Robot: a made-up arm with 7 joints.
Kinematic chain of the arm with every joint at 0, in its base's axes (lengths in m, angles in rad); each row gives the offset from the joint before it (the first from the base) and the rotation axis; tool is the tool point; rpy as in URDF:
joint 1: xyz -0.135 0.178 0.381 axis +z
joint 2: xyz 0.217 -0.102 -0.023 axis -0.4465 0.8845 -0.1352
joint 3: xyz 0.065 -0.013 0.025 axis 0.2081 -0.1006 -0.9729
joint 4: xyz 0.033 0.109 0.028 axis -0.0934 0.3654 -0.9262
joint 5: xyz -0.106 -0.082 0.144 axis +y
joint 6: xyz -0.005 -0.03 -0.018 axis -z
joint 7: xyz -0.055 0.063 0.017 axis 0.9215 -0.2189 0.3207
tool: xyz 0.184 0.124 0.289 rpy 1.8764 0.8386 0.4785
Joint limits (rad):
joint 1: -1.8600..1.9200
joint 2: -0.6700..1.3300
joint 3: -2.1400..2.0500
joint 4: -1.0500..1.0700
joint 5: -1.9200..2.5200
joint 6: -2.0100..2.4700
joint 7: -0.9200..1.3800
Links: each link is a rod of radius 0.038 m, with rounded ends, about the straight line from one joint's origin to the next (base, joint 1, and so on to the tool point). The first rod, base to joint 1, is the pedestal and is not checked.
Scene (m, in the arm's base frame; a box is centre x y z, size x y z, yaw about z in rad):
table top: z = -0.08
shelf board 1: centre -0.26 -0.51 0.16 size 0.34 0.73 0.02 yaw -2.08
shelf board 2: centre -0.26 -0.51 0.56 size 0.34 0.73 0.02 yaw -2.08
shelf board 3: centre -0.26 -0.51 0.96 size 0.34 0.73 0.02 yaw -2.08
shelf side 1: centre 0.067 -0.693 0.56 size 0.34 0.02 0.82 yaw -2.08
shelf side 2: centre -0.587 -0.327 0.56 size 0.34 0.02 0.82 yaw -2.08
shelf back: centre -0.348 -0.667 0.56 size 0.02 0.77 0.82 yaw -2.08
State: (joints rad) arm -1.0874 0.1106 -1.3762 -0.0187 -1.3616 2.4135 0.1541
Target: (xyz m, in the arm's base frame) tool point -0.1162 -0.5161 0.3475
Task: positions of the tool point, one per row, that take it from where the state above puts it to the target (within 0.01 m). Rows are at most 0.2 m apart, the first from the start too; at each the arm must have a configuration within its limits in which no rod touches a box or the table.
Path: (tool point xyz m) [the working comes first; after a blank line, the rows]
Joints at the target: -1.0686 0.4638 -1.5512 -0.5390 -1.8783 2.4700 0.2051
Straight joint move there: touches shelf board 2.

1: -0.1446 -0.4194 0.7040
2: 0.0320 -0.4069 0.6677
3: 0.1977 -0.3396 0.6293
4: 0.3347 -0.2235 0.5894
5: 0.4282 -0.0710 0.5487
6: 0.3794 -0.2047 0.5129
7: 0.2945 -0.3257 0.4741
8: 0.1780 -0.4234 0.4331
9: 0.0376 -0.4888 0.3906
10: -0.1162 -0.5161 0.3475

